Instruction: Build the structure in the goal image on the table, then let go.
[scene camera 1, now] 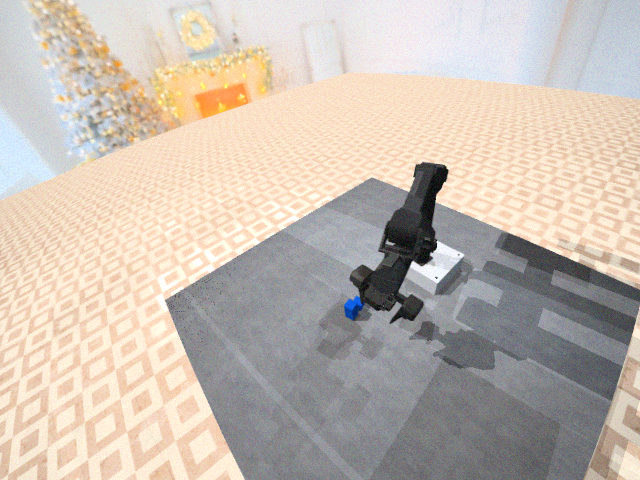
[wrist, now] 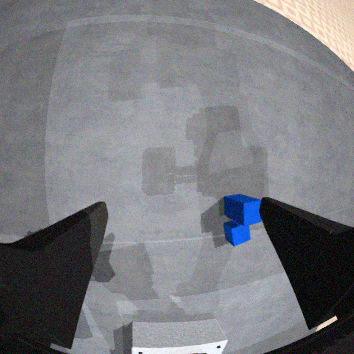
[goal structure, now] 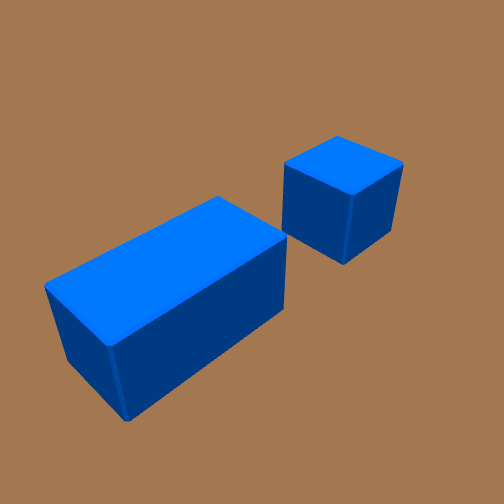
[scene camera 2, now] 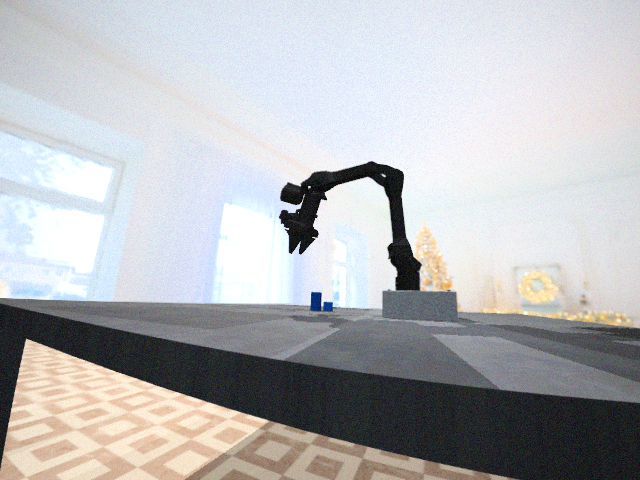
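Seen in the pictures: gripper, fingertip midpoint: [scene camera 1: 375, 313] [wrist: 185, 208] [scene camera 2: 295, 254]; arm's base, link origin: [scene camera 1: 420, 257] [scene camera 2: 408, 292].
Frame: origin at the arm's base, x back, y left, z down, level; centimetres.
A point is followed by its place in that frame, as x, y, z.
A taller blue block [scene camera 1: 351, 310] {-33.9, 1.6, 1.0} [scene camera 2: 315, 301] {-32.1, 1.3, 3.9} [wrist: 243, 209] {-32.9, 1.5, 0.6} stands upright on the grey table [scene camera 1: 248, 320] {-64.4, -21.1, 7.1} [scene camera 2: 206, 330] {-10.4, 60.1, 7.1} [wrist: 95, 130] {-38.6, 24.4, 7.2}. A smaller blue cube [scene camera 1: 359, 302] {-28.7, -0.9, 3.9} [scene camera 2: 327, 306] {-28.0, -0.2, 5.4} [wrist: 237, 234] {-28.5, -1.1, 3.9} sits on the table close beside it, on the side towards the arm's base. Whether the two touch is hard to tell. My gripper [scene camera 1: 377, 311] {-33.5, 13.1, -11.3} [scene camera 2: 296, 253] {-33.5, 13.1, -11.3} [wrist: 185, 208] {-33.5, 13.1, -11.3} is open and empty, well above the table. In the wrist view both blue pieces lie between the fingers in the picture, near the right finger, whose tip borders the taller block's edge.
The arm's pale base box [scene camera 1: 438, 268] {0.7, 7.6, 0.0} [scene camera 2: 419, 305] {4.7, 10.6, 3.7} [wrist: 175, 335] {-5.7, 3.4, 3.1} stands on the table behind the blue pieces as seen from scene camera 1. Shadows of the arm fall across the table top. Patterned floor [scene camera 1: 103, 258] lies beyond the table's edges.
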